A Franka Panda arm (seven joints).
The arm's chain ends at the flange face. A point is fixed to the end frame.
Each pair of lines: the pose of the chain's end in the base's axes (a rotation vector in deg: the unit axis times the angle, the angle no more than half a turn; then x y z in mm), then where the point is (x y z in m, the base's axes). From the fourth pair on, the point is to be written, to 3 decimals.
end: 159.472, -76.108, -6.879, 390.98, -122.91, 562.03
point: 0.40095 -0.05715 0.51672
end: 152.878, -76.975, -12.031, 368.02, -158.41, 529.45
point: 0.37603 -0.09577 0.47956
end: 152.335, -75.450, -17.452, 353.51, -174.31, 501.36
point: 0.35781 -0.11068 0.45226
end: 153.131, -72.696, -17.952, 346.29, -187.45, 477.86
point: 0.348 -0.124 0.429
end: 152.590, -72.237, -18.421, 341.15, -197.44, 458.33
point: 0.342 -0.134 0.409
